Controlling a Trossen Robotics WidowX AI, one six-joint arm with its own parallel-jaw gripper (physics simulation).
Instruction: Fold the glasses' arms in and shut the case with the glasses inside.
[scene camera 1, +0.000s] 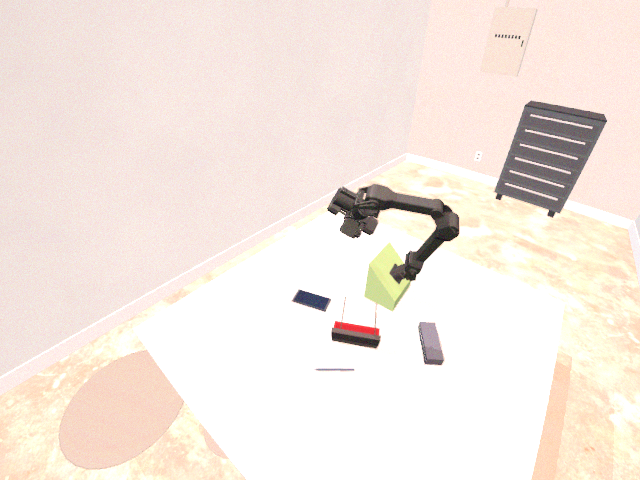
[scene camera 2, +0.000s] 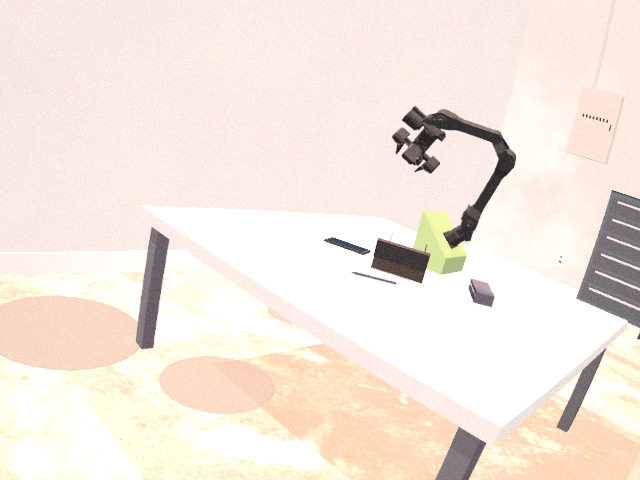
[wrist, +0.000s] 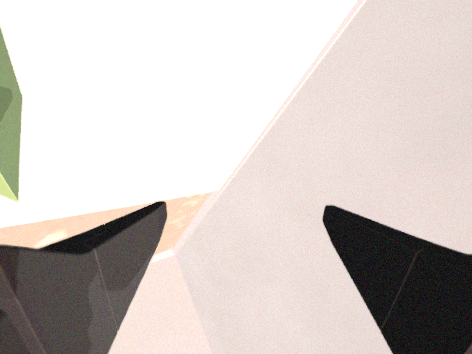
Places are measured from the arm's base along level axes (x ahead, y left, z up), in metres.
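Pixels of known places: gripper, fingertip midpoint: (scene camera 2: 405, 162) (wrist: 246, 211); arm's base, link origin: (scene camera 1: 396, 273) (scene camera 2: 450, 239).
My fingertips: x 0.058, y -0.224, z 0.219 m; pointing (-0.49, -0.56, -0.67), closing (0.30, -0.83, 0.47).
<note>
Ahead of a thing's pixels: the offset from my fingertips to its top centre. "pt": to the spot under its first point.
The open glasses case @[pt 0.294 m ahead, 0.206 m left, 0.249 m down] (scene camera 1: 355, 338) (scene camera 2: 400, 260) stands on the table, with its dark lid raised and red lining showing in scene camera 1. The glasses' two thin arms (scene camera 1: 343, 312) (scene camera 2: 391, 237) stick out of the case, unfolded and roughly parallel, toward the green wedge side. The glasses' front is too small or hidden to make out. My gripper (scene camera 1: 352, 223) (scene camera 2: 407, 161) (wrist: 246, 211) is open and empty, high above the table and well behind the case. Neither case nor glasses shows in the wrist view.
A green wedge block (scene camera 1: 379, 284) (scene camera 2: 431, 242) (wrist: 11, 120) stands behind the case by the arm's base. A dark phone @[0.170 m ahead, 0.050 m right, 0.317 m down] (scene camera 1: 311, 300) (scene camera 2: 347, 245) lies left, a pen @[0.395 m ahead, 0.181 m left, 0.316 m down] (scene camera 1: 334, 369) (scene camera 2: 373, 277) in front, and a grey box @[0.132 m ahead, 0.437 m left, 0.291 m down] (scene camera 1: 431, 343) (scene camera 2: 481, 292) right of the case.
</note>
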